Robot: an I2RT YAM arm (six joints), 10 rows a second.
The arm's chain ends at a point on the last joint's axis. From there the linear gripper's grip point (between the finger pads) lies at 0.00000 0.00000 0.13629 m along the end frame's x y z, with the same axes.
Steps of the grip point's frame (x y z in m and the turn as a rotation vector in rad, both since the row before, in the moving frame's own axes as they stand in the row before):
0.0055, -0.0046, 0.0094, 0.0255, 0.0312, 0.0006
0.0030, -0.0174, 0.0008, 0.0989, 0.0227, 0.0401
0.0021, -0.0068, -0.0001, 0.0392, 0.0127, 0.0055
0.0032, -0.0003, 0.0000, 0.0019, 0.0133, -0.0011
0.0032, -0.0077, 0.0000, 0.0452, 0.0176, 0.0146
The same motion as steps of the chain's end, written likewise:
0.0012, -0.0011, 0.0095, 0.0255, 0.0312, 0.0006
-0.0004, -0.0040, 0.0015, 0.0989, 0.0227, 0.0401
0.0004, -0.0015, 0.0000, 0.0392, 0.0127, 0.0055
0.0014, 0.0000, 0.0000, 0.0019, 0.0133, -0.0011
0.0008, -0.0016, 0.0002, 0.0452, 0.0176, 0.0146

